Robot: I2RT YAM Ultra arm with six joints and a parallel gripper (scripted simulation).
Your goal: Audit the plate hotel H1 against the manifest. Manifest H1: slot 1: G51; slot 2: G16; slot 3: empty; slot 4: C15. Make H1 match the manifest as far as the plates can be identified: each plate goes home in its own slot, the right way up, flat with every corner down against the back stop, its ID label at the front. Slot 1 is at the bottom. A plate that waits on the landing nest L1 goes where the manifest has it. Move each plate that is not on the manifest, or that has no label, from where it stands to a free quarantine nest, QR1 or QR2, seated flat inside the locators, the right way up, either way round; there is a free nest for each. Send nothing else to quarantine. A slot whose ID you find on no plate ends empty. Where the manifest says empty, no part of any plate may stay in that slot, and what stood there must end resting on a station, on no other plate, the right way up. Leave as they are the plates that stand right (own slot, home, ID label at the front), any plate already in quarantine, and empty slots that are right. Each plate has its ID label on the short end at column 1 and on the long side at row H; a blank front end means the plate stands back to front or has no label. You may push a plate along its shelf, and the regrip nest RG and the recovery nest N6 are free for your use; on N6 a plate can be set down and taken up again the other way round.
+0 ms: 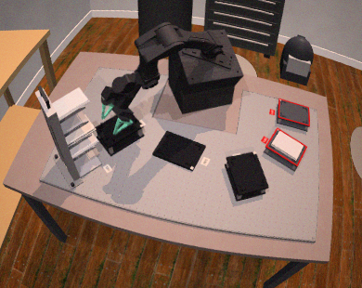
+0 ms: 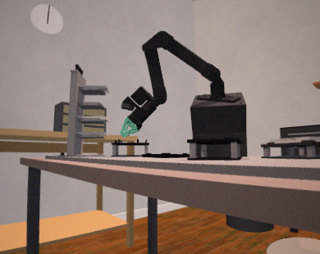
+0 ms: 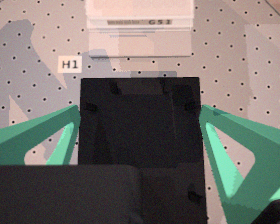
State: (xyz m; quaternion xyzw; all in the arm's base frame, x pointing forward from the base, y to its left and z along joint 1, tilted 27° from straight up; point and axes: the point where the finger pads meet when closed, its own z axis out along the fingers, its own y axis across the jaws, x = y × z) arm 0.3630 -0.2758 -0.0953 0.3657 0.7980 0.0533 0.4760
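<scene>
Right now the black regrip nest is 30 mm behind my hand, 20 mm to the left of it and 50 mm below it. The rest, counted from my hand: RG label: 120 mm behind, 80 mm to the left, 100 mm below; plate hotel H1: 180 mm ahead, 120 mm to the right, 90 mm above; H1 tag: 130 mm ahead, 30 mm to the left, 100 mm below.
</scene>
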